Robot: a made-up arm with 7 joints. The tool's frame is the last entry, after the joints.
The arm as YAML. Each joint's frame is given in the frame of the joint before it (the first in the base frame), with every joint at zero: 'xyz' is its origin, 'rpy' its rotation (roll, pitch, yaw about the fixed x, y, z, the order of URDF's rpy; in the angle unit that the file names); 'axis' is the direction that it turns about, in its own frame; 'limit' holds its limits. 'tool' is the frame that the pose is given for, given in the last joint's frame.
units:
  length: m
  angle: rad
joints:
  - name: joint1
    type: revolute
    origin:
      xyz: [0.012, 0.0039, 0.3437]
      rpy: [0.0, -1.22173, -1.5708]
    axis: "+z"
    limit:
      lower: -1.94
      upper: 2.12
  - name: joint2
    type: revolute
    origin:
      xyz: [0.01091, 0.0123, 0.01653]
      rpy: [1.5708, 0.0, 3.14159]
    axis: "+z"
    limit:
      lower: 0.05
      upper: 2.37
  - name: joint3
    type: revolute
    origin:
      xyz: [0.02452, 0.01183, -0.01]
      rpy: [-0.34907, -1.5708, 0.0]
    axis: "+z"
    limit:
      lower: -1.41
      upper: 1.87
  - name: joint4
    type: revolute
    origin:
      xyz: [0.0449, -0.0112, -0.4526]
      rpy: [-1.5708, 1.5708, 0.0]
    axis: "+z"
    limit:
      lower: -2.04
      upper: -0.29
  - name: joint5
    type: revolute
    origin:
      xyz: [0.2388, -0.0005, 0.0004]
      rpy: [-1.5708, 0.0, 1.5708]
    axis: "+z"
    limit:
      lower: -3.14
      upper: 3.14
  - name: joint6
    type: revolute
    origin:
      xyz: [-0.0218, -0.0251, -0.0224]
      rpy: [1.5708, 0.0, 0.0]
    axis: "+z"
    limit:
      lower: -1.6
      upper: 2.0
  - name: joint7
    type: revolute
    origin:
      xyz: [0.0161, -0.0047, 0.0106]
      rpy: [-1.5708, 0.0, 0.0]
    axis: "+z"
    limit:
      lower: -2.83
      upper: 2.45
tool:
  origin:
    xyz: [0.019, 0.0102, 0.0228]
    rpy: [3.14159, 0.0, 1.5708]
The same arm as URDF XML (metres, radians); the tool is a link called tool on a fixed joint. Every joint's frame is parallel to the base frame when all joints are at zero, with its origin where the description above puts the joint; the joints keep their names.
<robot name="arm">
<link name="base"/>
<link name="link1"/>
<link name="link2"/>
<link name="link3"/>
<link name="link4"/>
<link name="link5"/>
<link name="link6"/>
<link name="link7"/>
<link name="tool"/>
<joint name="joint1" type="revolute"><parent link="base"/><child link="link1"/><origin xyz="0.012 0.0039 0.3437" rpy="0 0 0"/><axis xyz="0 0.9397 0.342"/><limit lower="-1.94" upper="2.12"/></joint>
<joint name="joint2" type="revolute"><parent link="link1"/><child link="link2"/><origin xyz="0.0123 0.0118 0.0159" rpy="0 0 0"/><axis xyz="1 0 0"/><limit lower="0.05" upper="2.37"/></joint>
<joint name="joint3" type="revolute"><parent link="link2"/><child link="link3"/><origin xyz="-0.01 0.0195 -0.019" rpy="0 0 0"/><axis xyz="0 0 1"/><limit lower="-1.41" upper="1.87"/></joint>
<joint name="joint4" type="revolute"><parent link="link3"/><child link="link4"/><origin xyz="0.0449 -0.0112 -0.4526" rpy="0 0 0"/><axis xyz="0 1 0"/><limit lower="-2.04" upper="-0.29"/></joint>
<joint name="joint5" type="revolute"><parent link="link4"/><child link="link5"/><origin xyz="0.0005 0.0004 -0.2388" rpy="0 0 0"/><axis xyz="0 0 1"/><limit lower="-3.14" upper="3.14"/></joint>
<joint name="joint6" type="revolute"><parent link="link5"/><child link="link6"/><origin xyz="0.0218 0.0251 -0.0224" rpy="0 0 0"/><axis xyz="0 1 0"/><limit lower="-1.6" upper="2"/></joint>
<joint name="joint7" type="revolute"><parent link="link6"/><child link="link7"/><origin xyz="-0.0161 0.0106 -0.0047" rpy="0 0 0"/><axis xyz="0 0 1"/><limit lower="-2.83" upper="2.45"/></joint>
<joint name="tool_joint" type="fixed"><parent link="link7"/><child link="tool"/><origin xyz="-0.019 -0.0102 0.0228" rpy="3.1416 0 -1.5708"/></joint>
</robot>

